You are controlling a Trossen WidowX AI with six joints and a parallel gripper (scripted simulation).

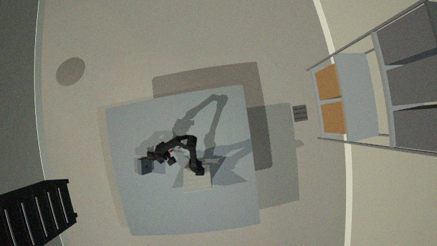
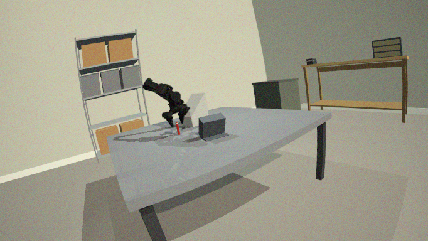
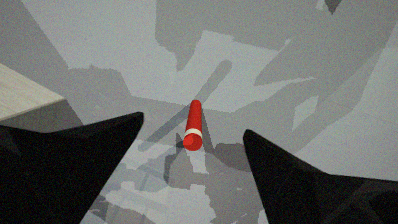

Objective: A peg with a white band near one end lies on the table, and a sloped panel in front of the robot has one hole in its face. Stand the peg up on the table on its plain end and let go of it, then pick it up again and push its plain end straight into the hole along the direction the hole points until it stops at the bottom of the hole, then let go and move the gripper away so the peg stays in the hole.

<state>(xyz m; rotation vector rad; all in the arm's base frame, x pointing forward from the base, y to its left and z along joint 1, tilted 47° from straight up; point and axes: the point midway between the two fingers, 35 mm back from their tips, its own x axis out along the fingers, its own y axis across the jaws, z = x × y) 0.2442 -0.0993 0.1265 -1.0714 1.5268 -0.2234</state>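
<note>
The red peg lies right at my gripper tip. Round my gripper tip: sloped grey panel: 240 mm ahead, 120 mm to the left.
</note>
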